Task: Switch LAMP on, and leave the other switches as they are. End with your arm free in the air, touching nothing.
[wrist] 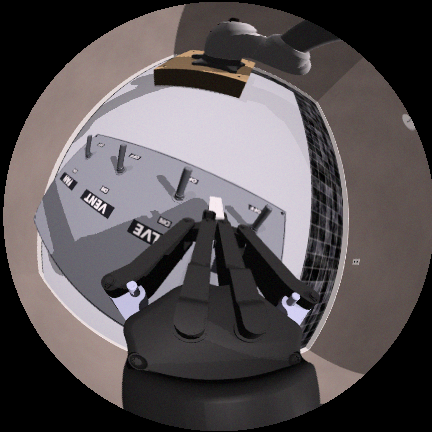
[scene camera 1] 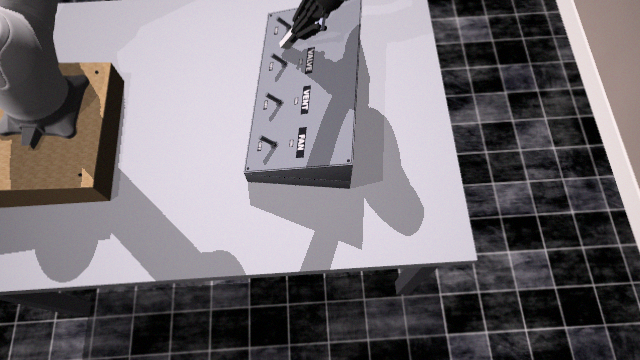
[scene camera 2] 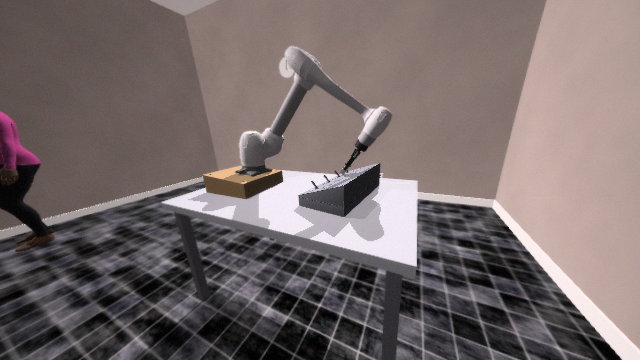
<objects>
same spot on grey sloped switch panel: (scene camera 1: 313, 126) = (scene camera 2: 337, 182)
</objects>
